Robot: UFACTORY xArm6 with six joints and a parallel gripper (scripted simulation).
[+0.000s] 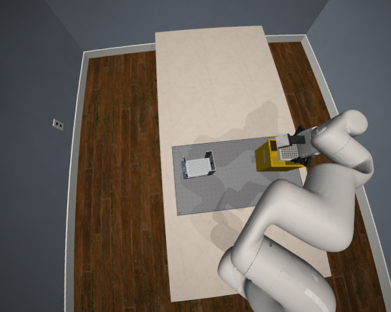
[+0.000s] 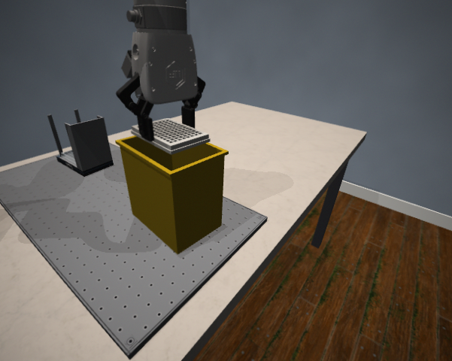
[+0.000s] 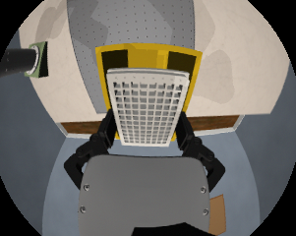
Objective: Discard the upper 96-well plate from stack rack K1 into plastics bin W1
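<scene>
Now: hand 10 mm above the white 96-well plate. Also, from my hand: yellow plastics bin W1: 130 mm below.
</scene>
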